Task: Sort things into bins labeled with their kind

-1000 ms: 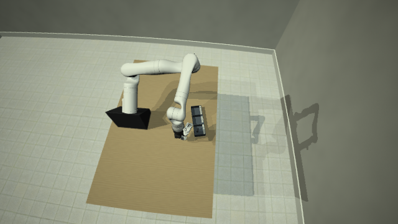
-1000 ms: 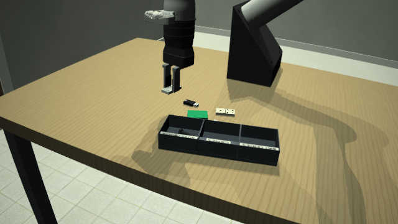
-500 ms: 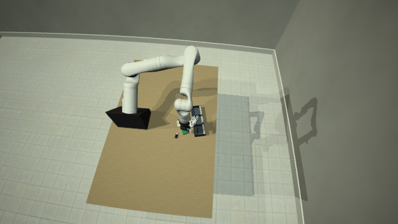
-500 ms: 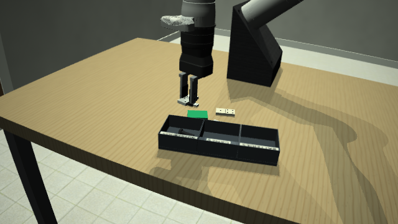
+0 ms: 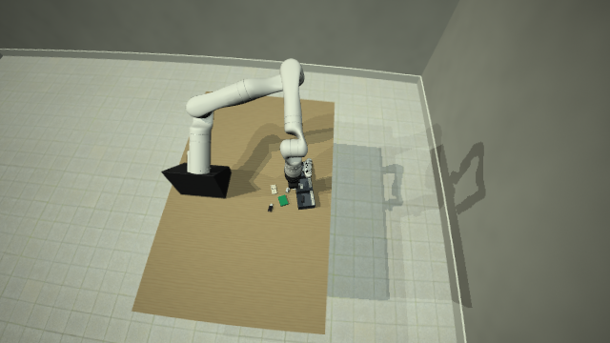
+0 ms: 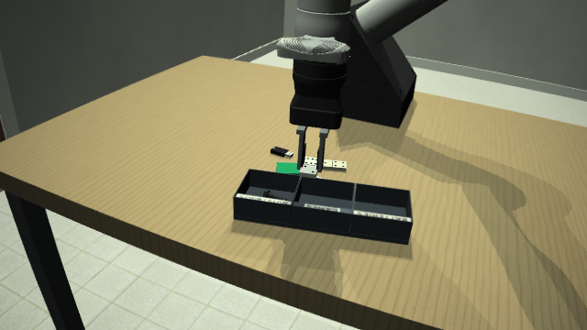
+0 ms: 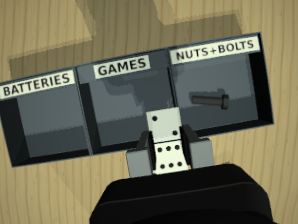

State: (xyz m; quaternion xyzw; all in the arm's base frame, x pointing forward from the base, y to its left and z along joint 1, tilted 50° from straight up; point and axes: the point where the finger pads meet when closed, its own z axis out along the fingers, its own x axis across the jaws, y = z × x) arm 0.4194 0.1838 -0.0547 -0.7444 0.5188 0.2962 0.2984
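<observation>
The black three-part bin lies 60 mm below my hand, 40 mm to the left of it and 20 mm ahead of it. From my hand the other things lie so: flat green piece (70 mm below, 60 mm to the right, 60 mm behind); then black bolt (60 mm below, 40 mm to the right, 40 mm ahead); then small white thing (70 mm below, 50 mm behind).
</observation>
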